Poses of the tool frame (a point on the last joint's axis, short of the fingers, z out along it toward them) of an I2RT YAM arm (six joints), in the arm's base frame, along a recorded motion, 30 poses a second.
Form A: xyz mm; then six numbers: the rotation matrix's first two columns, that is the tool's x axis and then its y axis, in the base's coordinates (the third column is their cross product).
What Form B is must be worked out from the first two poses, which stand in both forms.
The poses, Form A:
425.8 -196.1 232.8 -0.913 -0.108 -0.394 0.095 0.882 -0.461
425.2 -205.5 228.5 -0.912 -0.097 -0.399 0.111 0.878 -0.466
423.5 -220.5 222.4 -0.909 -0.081 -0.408 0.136 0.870 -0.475
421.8 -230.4 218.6 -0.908 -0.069 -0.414 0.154 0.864 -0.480
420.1 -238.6 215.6 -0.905 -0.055 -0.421 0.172 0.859 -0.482
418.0 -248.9 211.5 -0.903 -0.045 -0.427 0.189 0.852 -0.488
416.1 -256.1 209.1 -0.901 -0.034 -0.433 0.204 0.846 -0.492
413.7 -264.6 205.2 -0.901 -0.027 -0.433 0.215 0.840 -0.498
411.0 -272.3 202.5 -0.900 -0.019 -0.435 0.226 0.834 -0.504
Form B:
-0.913 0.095 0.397; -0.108 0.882 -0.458; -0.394 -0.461 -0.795; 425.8 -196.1 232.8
-0.912 0.111 0.396; -0.097 0.878 -0.469; -0.399 -0.466 -0.790; 425.2 -205.5 228.5
-0.909 0.136 0.393; -0.081 0.870 -0.487; -0.408 -0.475 -0.780; 423.5 -220.5 222.4
-0.908 0.154 0.391; -0.069 0.864 -0.500; -0.414 -0.480 -0.774; 421.8 -230.4 218.6
-0.905 0.172 0.388; -0.055 0.859 -0.509; -0.421 -0.482 -0.768; 420.1 -238.6 215.6
-0.903 0.189 0.386; -0.045 0.852 -0.521; -0.427 -0.488 -0.761; 418.0 -248.9 211.5
-0.901 0.204 0.383; -0.034 0.846 -0.532; -0.433 -0.492 -0.755; 416.1 -256.1 209.1
-0.901 0.215 0.377; -0.027 0.840 -0.542; -0.433 -0.498 -0.751; 413.7 -264.6 205.2
-0.900 0.226 0.372; -0.019 0.834 -0.552; -0.435 -0.504 -0.746; 411.0 -272.3 202.5

